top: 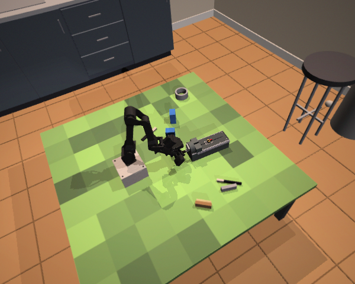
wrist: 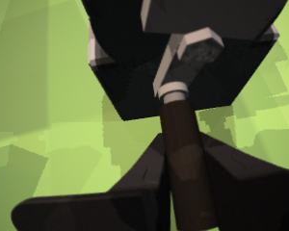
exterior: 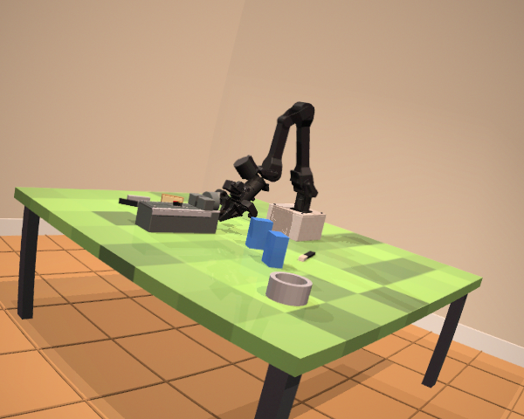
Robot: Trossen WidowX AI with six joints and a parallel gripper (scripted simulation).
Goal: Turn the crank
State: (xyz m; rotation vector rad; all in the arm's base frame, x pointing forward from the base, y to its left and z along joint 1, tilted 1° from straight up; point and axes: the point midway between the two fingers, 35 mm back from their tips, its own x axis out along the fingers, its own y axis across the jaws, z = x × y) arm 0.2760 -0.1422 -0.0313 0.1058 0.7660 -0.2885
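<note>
Right now the red pointer is 17 cm ahead of my gripper tip, 6 cm to the right of it and 5 cm above it. The rest, counted from my gripper tip: crank handle (3 cm above, 2 cm behind, 1 cm to the left); then grey bar (34 cm to the right, 4 cm ahead, 2 cm below); then wooden block (31 cm to the right, 13 cm behind, 2 cm below).
</note>
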